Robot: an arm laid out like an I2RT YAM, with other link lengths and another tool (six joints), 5 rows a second.
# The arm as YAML. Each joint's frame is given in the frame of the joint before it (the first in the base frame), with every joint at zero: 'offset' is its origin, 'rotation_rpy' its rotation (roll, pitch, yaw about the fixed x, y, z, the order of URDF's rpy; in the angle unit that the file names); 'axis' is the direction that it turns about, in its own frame. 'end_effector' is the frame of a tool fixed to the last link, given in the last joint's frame.
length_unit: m
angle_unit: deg
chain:
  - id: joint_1
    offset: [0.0, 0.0, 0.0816]
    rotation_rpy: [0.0, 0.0, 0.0]
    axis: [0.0, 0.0, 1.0]
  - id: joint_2
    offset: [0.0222, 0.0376, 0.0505]
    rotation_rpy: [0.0, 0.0, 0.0]
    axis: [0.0, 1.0, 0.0]
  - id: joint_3
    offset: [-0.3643, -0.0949, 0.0]
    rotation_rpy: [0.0, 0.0, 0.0]
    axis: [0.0, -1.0, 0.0]
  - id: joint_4
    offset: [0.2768, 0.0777, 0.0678]
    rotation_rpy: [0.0, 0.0, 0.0]
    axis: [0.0, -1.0, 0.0]
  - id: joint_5
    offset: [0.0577, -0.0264, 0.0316]
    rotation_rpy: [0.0, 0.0, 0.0]
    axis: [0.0, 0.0, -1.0]
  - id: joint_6
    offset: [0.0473, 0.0, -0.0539]
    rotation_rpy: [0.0, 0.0, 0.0]
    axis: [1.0, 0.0, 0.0]
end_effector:
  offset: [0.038, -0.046, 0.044]
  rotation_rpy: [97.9, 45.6, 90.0]
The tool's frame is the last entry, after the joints.
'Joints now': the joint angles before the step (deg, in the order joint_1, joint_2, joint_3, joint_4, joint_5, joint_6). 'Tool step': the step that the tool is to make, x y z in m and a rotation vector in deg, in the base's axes. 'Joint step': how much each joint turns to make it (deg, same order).
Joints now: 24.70, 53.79, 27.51, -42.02, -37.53, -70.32
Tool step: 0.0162, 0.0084, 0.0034, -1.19, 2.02, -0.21
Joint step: 0.68, 4.38, 2.54, 0.09, 0.53, 0.95
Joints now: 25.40, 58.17, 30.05, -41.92, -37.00, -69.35
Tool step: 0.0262, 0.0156, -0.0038, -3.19, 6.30, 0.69
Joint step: 0.86, 8.72, 4.31, -2.55, 0.17, 0.16
